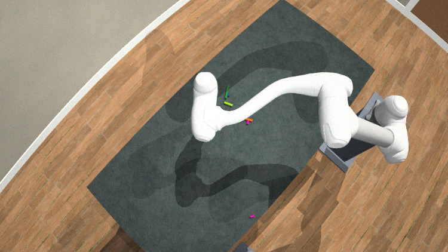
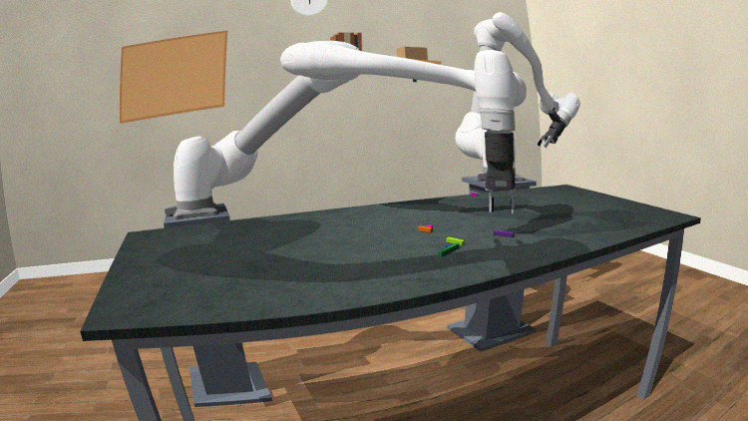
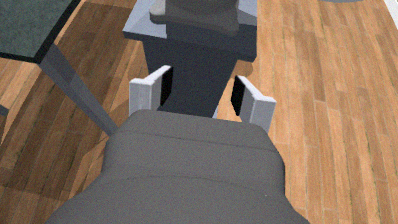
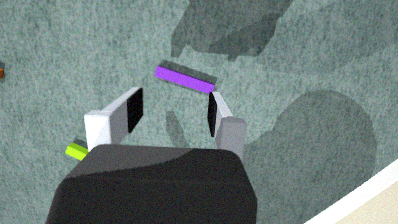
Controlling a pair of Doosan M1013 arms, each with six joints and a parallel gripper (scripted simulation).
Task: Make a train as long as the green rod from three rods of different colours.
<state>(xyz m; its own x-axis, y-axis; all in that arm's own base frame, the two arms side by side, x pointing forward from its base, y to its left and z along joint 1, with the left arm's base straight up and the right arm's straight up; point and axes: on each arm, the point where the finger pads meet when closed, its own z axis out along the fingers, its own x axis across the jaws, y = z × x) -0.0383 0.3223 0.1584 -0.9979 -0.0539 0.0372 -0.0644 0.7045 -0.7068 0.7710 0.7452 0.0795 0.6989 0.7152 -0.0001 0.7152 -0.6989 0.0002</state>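
The purple rod is 1 cm to the left of my right hand and 7 cm below it. From my right hand the other things lie so: blue rod: 2 cm ahead, 18 cm to the right, 7 cm below; green rod: 4 cm ahead, 18 cm to the right, 7 cm below; lime rod: 2 cm behind, 13 cm to the right, 7 cm below.
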